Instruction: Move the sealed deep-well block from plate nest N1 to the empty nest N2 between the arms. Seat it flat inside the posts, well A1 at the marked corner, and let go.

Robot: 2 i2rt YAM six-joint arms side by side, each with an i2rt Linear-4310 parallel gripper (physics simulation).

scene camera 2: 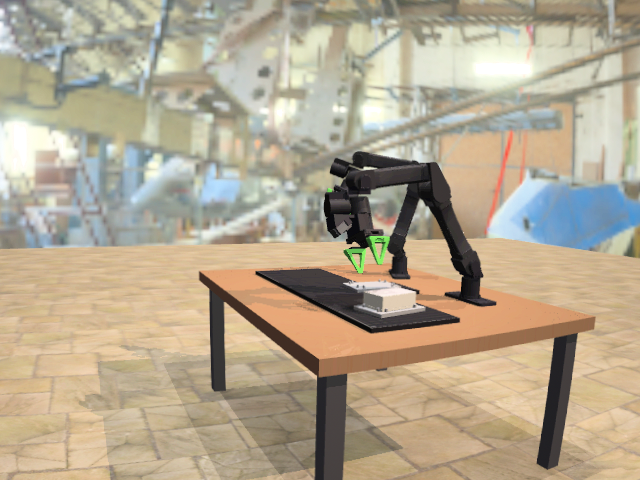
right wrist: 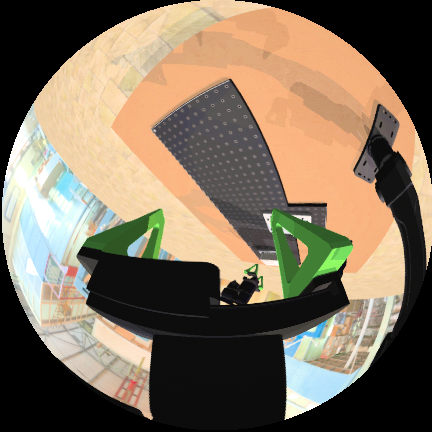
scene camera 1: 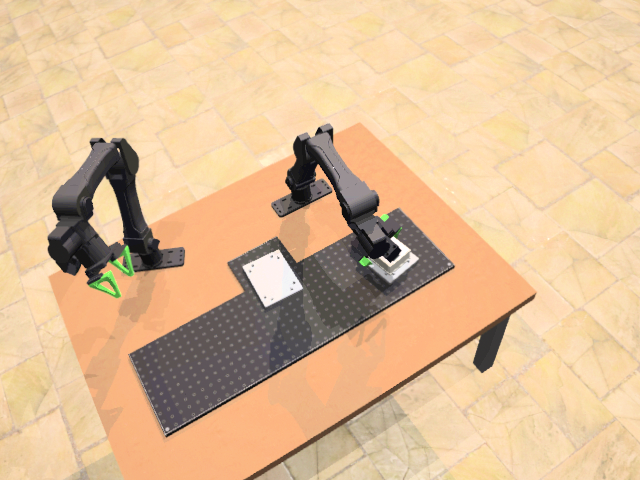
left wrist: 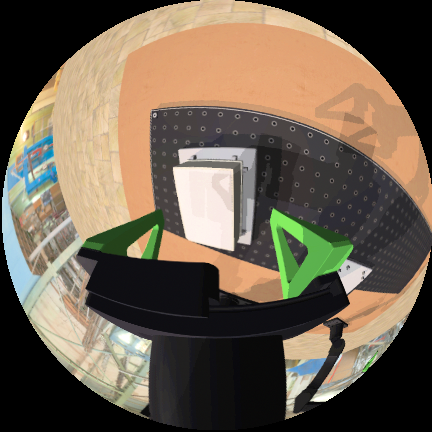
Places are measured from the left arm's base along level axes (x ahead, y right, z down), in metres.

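Pixels of known places: left gripper, fingertip midpoint: (scene camera 2: pixel 369 269) (right wrist: pixel 259 269) (left wrist: pixel 216 214); right gripper, fingertip midpoint: (right wrist: pixel 217 214) (scene camera 1: pixel 126 286); left arm's base at its link origin: (scene camera 2: pixel 469 300) (scene camera 1: pixel 302 198) (left wrist: pixel 229 297); right arm's base at its link origin: (scene camera 2: pixel 399 275) (right wrist: pixel 377 145) (scene camera 1: pixel 153 261) (left wrist: pixel 336 323).
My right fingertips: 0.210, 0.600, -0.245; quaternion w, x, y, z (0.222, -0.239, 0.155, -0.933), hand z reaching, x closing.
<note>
Ahead of a thing's pixels: the offset from my right fingertips to its middle, as dx, dy, dz. Level surfaces: height alone.
The sealed deep-well block {+0.144, -0.684, +0.199} (scene camera 1: pixel 406 252) (scene camera 2: pixel 388 299) (left wrist: pixel 206 205) is a pale box, lying flat on plate nest N1 {+0.144, -0.683, +0.221} (scene camera 1: pixel 390 279) (scene camera 2: pixel 383 313) (left wrist: pixel 249 175), a light plate with small posts. My left gripper (scene camera 1: pixel 381 244) (scene camera 2: pixel 370 268) (left wrist: pixel 216 214) is open and empty, above the block; its arm partly hides the block in scene camera 1. Nest N2 {+0.030, -0.368, +0.221} (scene camera 1: pixel 271 279) (scene camera 2: pixel 371 285) (left wrist: pixel 354 276) is a bare white plate with small dark posts. My right gripper (scene camera 1: pixel 126 285) (right wrist: pixel 217 214) is open and empty, high at the left of scene camera 1. The A1 mark cannot be made out.
A black perforated board {dz +0.232} (scene camera 1: pixel 222 341) (scene camera 2: pixel 305 285) (left wrist: pixel 310 170) (right wrist: pixel 225 150) lies on the orange table (scene camera 1: pixel 444 320) (scene camera 2: pixel 465 341) and carries both nests. The base plate of the left arm (scene camera 1: pixel 281 206) is bolted behind the board, between the nests in scene camera 1.
</note>
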